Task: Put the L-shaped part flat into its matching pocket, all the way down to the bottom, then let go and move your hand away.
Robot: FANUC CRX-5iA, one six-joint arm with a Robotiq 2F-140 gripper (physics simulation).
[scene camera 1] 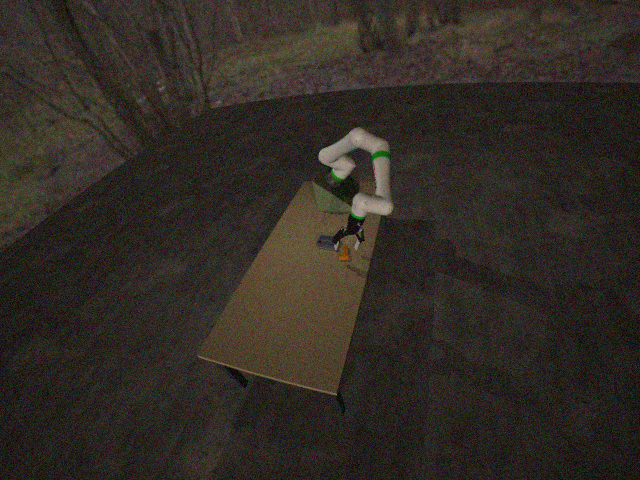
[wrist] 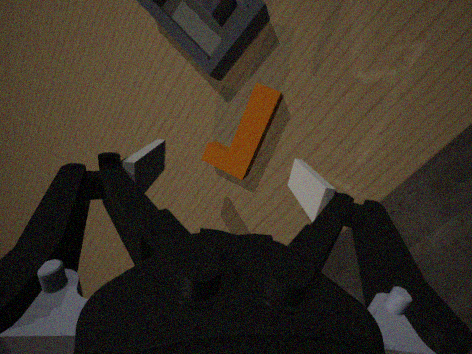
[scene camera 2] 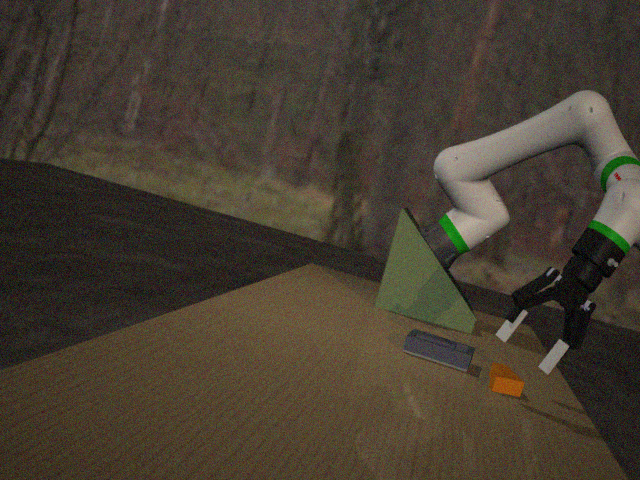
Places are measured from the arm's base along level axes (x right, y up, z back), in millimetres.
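Where they show: gripper, between the fingertips: (scene camera 1: pixel 345 248) (wrist: pixel 229 163) (scene camera 2: pixel 522 355); arm's base, origin of its link: (scene camera 1: pixel 333 180) (scene camera 2: pixel 432 249).
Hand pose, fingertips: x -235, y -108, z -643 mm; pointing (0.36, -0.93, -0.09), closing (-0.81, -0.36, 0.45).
Each offset is from my fingertips to the top centre of the thing. Level surfaces: height alone.
The orange L-shaped part @[dy -45, dx +26, dz +23 mm] (scene camera 1: pixel 344 253) (scene camera 2: pixel 507 385) (wrist: pixel 254 127) lies flat on the table beside the grey-blue pocket block. The block @[dy -38, dx +153, dz +104 mm] (scene camera 1: pixel 326 242) (scene camera 2: pixel 438 353) (wrist: pixel 241 44) lies on the table, cut off at the top of the wrist view, where part of its recesses shows; which recess matches the part cannot be told. My gripper (scene camera 1: pixel 346 246) (scene camera 2: pixel 532 342) (wrist: pixel 229 163) is wide open and empty, above the table close to the part. In the wrist view the part lies ahead of the line between the two pale fingertips.
The wooden table @[dy -75 mm] (scene camera 1: pixel 289 315) (scene camera 2: pixel 206 392) (wrist: pixel 90 90) carries the part and the block. A green wedge-shaped mount (scene camera 1: pixel 326 200) (scene camera 2: pixel 421 289) stands at the arm's base, behind the block. The table's edge (wrist: pixel 425 162) runs to the right of the part in the wrist view.
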